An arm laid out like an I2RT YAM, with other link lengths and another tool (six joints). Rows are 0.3 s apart.
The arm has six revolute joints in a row. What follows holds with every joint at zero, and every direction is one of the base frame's.
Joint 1 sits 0.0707 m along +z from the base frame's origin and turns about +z.
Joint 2 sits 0.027 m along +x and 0.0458 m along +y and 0.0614 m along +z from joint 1 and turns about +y.
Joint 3 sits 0.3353 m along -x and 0.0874 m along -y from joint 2 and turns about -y.
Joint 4 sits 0.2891 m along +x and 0.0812 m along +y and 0.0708 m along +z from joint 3 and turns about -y.
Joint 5 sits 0.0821 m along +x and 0.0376 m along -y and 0.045 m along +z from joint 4 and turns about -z.
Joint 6 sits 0.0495 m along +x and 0.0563 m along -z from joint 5 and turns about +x.
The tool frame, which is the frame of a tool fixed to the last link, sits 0.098 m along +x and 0.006 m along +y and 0.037 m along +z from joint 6; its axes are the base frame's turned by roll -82.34, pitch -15.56 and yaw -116.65 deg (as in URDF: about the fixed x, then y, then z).
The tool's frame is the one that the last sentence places.
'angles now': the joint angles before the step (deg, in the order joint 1, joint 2, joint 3, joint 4, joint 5, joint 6). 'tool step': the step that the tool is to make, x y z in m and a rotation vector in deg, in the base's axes. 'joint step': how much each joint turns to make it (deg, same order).
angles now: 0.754 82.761 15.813 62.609 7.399 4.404
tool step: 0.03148 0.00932 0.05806 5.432 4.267 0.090
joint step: 2.208 -7.934 14.600 -27.452 1.442 5.836
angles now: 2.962 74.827 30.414 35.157 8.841 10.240
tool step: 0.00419 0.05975 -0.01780 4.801 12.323 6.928
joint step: 8.283 0.044 6.972 -19.541 -0.416 6.470
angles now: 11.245 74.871 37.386 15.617 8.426 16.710
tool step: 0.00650 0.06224 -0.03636 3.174 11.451 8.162
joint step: 6.622 6.142 5.618 -10.273 -4.110 4.590
